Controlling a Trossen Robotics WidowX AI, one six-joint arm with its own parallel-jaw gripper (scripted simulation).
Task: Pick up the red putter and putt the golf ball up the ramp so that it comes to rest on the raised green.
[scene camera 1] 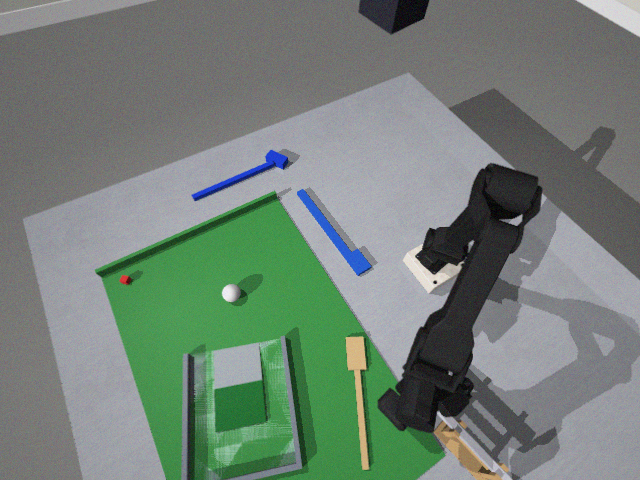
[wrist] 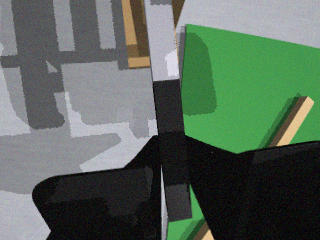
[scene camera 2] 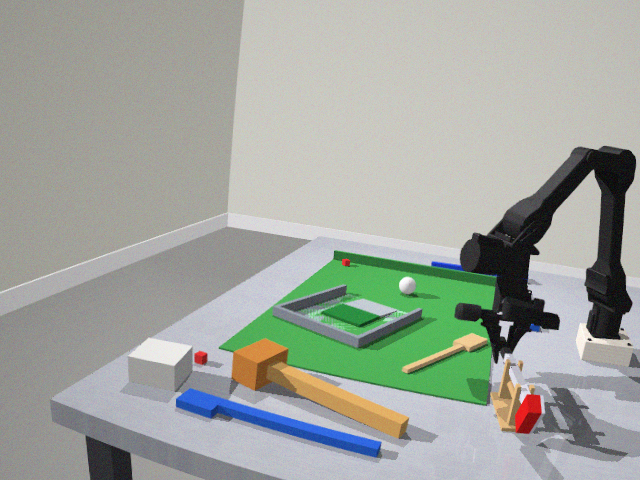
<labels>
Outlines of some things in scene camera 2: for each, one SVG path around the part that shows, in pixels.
My gripper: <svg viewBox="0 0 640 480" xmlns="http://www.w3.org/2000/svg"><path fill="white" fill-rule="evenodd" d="M526 279L504 276L496 277L493 310L481 309L481 306L460 302L455 307L454 318L457 320L474 322L478 319L483 320L481 326L487 329L496 364L500 351L500 332L502 328L499 325L500 320L514 322L513 326L509 326L507 338L511 352L514 352L521 337L526 332L532 331L530 329L531 324L541 326L543 329L559 330L559 316L550 312L543 312L544 299L531 299L532 291L528 289Z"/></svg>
A wooden mallet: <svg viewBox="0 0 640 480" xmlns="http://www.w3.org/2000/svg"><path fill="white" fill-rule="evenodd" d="M233 351L232 380L240 382L254 391L273 381L299 395L303 395L342 415L387 433L394 438L399 438L407 431L409 417L372 401L370 402L356 394L351 394L293 366L288 366L289 351L283 345L262 339L238 351Z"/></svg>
A blue bar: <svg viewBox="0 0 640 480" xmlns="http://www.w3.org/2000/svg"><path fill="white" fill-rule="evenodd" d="M176 398L176 407L212 419L215 414L219 413L264 428L270 428L302 439L312 440L365 456L377 458L381 450L381 441L377 442L365 437L358 437L318 425L311 425L268 411L237 404L192 388L180 395L179 398Z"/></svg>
A tan paddle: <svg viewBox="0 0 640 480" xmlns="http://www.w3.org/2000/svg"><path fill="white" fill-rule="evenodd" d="M487 339L471 333L468 336L455 340L454 346L403 367L402 371L409 373L459 351L474 350L485 345Z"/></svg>
</labels>
